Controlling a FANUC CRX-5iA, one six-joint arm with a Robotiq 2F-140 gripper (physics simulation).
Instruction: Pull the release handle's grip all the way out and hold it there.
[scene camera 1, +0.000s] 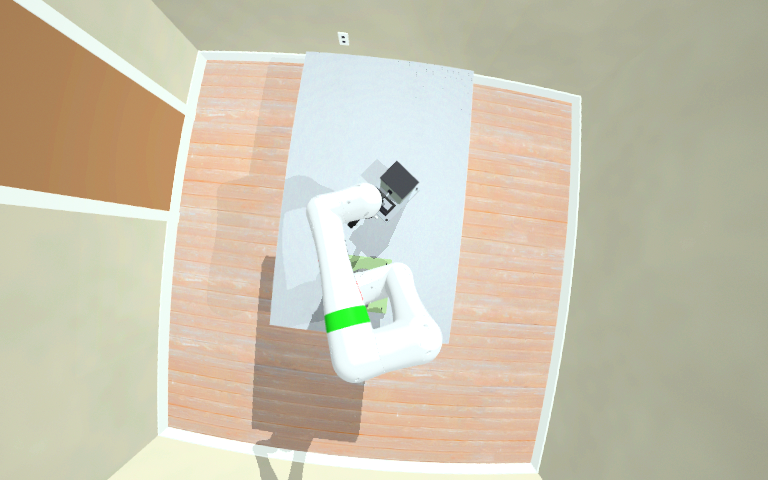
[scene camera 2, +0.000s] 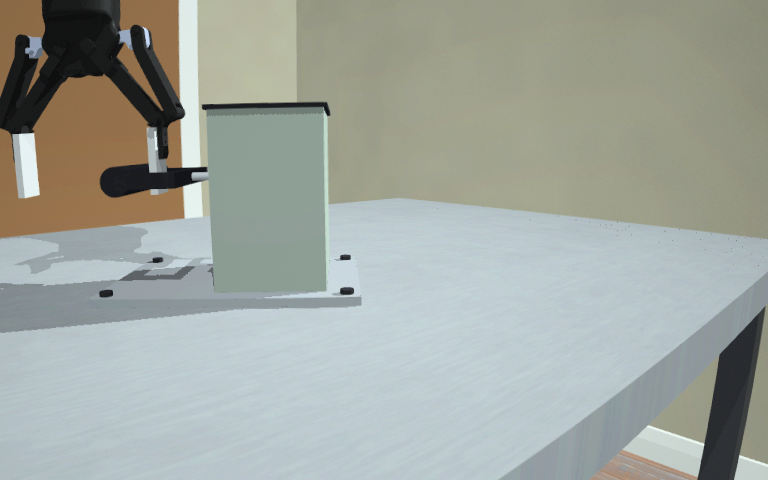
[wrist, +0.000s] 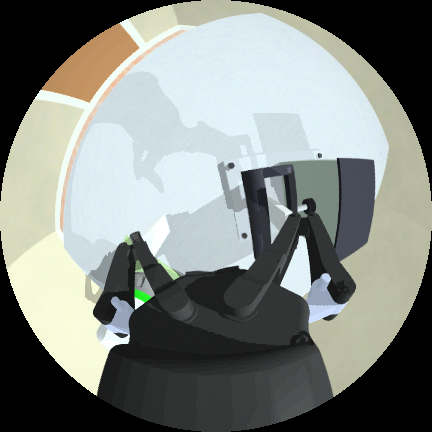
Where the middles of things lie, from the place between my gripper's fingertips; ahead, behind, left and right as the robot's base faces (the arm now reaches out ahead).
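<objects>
I see that the bolted base plate (scene camera 2: 176, 283) is 90 mm below my hand, and that it is also 130 mm ahead of my hand and 80 mm to the right of it.
</objects>
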